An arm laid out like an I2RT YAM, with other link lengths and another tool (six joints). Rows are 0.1 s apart.
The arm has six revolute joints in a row. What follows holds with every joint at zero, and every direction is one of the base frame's. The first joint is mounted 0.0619 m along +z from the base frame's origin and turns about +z. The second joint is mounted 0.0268 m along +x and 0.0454 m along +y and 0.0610 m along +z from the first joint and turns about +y. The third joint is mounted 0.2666 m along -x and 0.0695 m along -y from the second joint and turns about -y. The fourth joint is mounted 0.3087 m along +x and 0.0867 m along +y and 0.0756 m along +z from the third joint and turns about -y. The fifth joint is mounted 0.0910 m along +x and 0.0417 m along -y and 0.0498 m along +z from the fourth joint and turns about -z. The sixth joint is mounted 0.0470 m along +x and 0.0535 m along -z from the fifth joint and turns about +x. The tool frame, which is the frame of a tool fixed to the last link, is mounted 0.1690 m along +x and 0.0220 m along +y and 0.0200 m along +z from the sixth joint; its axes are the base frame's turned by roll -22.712, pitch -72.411 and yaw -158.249 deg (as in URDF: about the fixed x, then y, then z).
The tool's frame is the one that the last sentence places.
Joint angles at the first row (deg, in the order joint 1, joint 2, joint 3, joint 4, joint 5, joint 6):
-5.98, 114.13, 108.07, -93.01, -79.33, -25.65
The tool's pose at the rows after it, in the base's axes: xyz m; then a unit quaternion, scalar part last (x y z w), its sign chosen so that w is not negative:
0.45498, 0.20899, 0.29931, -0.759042, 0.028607, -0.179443, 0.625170
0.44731, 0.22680, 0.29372, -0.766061, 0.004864, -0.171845, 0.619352
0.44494, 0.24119, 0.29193, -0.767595, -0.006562, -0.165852, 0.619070
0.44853, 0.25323, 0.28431, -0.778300, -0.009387, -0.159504, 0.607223
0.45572, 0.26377, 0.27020, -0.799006, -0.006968, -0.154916, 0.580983
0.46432, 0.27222, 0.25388, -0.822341, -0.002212, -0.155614, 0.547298
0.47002, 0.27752, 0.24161, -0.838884, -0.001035, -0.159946, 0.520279
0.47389, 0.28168, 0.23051, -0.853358, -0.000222, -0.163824, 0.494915
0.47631, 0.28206, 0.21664, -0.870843, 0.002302, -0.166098, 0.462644
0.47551, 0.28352, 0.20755, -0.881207, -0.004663, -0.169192, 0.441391
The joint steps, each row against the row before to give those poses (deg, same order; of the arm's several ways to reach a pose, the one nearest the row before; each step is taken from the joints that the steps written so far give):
2.28, 0.00, 0.00, 1.22, 1.81, 0.07
2.33, 0.00, 0.00, 0.98, 1.45, 0.04
1.88, 0.00, 0.00, 2.21, 0.30, 2.01
1.66, 0.00, 0.00, 4.13, 1.80, 4.90
1.64, 0.00, 0.00, 4.81, 3.75, 6.22
1.58, 0.00, 0.00, 4.29, 4.77, 5.71
1.18, 0.00, 0.00, 2.51, 3.85, 3.17
1.09, 0.00, 0.00, 1.64, 3.58, 2.29
0.92, 0.00, 0.00, 0.57, 4.35, 1.69
0.83, -0.01, 0.00, 0.06, 2.93, 0.04

